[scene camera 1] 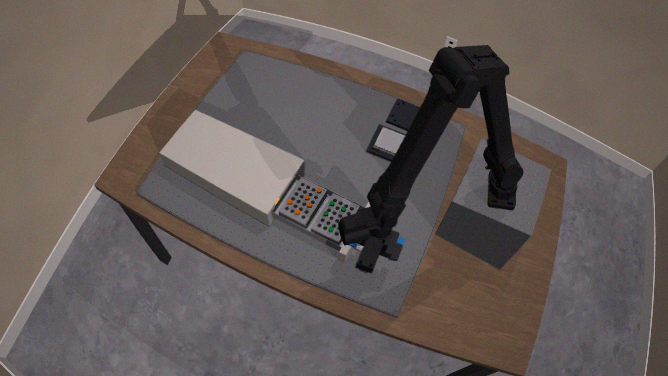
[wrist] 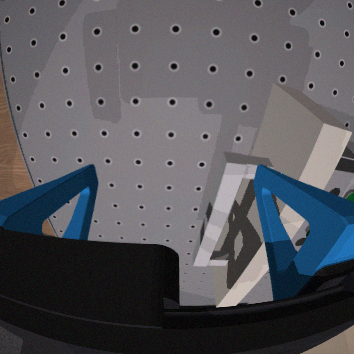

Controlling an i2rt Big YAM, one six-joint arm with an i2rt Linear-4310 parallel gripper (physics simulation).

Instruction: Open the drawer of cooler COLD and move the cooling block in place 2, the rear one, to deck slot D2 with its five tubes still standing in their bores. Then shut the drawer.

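Frame: origin at the arm's base, x ahead, y left, z up, level; metres.
Where they show: gripper, between the fingertips: [wrist: 175, 173]; arm's base, origin of its link: [scene camera 1: 501, 191].
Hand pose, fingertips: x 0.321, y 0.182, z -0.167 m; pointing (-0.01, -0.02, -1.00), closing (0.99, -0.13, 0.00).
Things, the pixels of their top centre, and the offset from my fingertips. "spot": a spot on its surface instead. Level surfaces: height alone.
- rear block, centre of its top: [scene camera 1: 303, 200] dy -0.102, dx +0.224, dz +0.007 m
- front block, centre of its top: [wrist: 328, 234] [scene camera 1: 335, 216] dy -0.076, dx +0.123, dz +0.007 m
- white handle, a spot on its surface: [wrist: 225, 200] spot: dy -0.025, dx +0.029, dz +0.001 m
- dark plate, centre of its top: [scene camera 1: 414, 115] dy -0.535, dx -0.043, dz -0.022 m
- perforated deck, height of its surface: dz -0.044 m
- dark holder, centre of its top: [scene camera 1: 396, 144] dy -0.396, dx -0.001, dz -0.026 m
- white plate, centre of its top: [scene camera 1: 396, 142] dy -0.396, dx -0.001, dz -0.018 m
The cooler [scene camera 1: 232, 165] is a long white box at the left of the deck, its drawer pulled out. The rear block [scene camera 1: 303, 220] stands in the drawer nearest the housing, with several orange tubes upright in its bores. The front block [scene camera 1: 327, 234] holds green tubes. The drawer front [scene camera 1: 344, 252] [wrist: 287, 130] is partly hidden by the wrist in the scene view. My gripper [scene camera 1: 377, 243] [wrist: 175, 173] is open and empty beyond the drawer front. In the wrist view the white handle [wrist: 225, 200] shows between the fingers, close beside the right one; whether they touch I cannot tell.
A dark plate [scene camera 1: 400, 114] lies at the back of the perforated deck [scene camera 1: 295, 100]. A dark holder [scene camera 1: 374, 150] carrying a white plate [scene camera 1: 391, 140] lies nearer, partly behind the forearm. I cannot tell which place is D2. The arm's grey pedestal [scene camera 1: 480, 235] stands at the right.
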